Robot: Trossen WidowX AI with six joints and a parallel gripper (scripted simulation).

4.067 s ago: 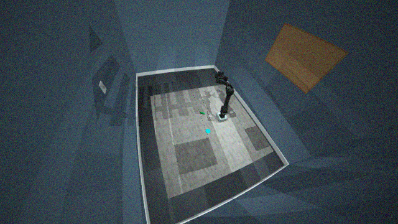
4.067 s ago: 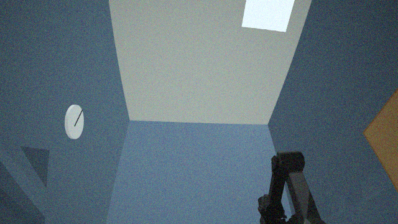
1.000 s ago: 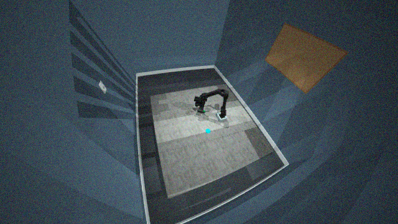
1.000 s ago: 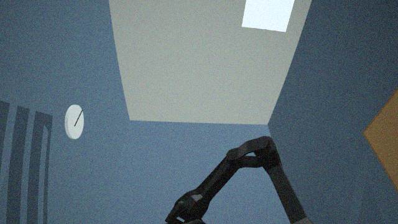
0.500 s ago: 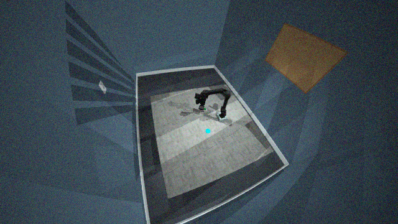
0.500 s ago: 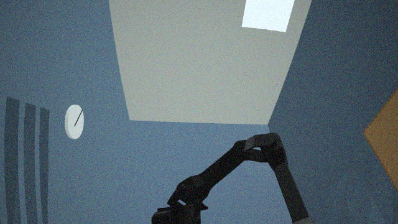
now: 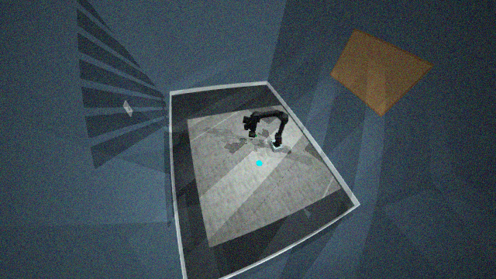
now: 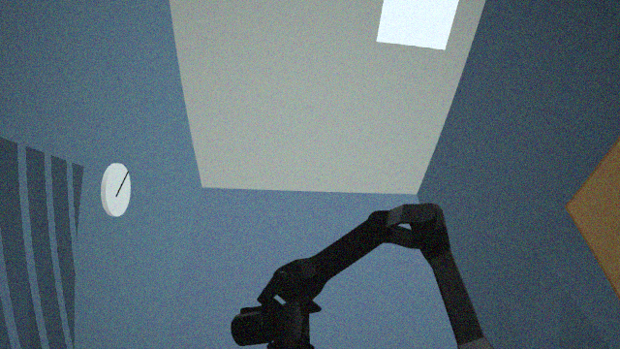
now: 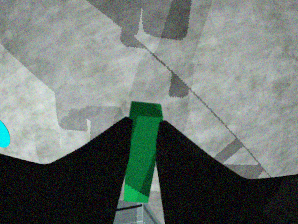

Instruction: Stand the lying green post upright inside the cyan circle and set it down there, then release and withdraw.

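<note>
Right now my gripper tip is 20 mm past the green post and 10 mm to the right of it. From my gripper tip the other things lie so: cyan circle: 260 mm to the left, 120 mm below, 40 mm ahead.
</note>
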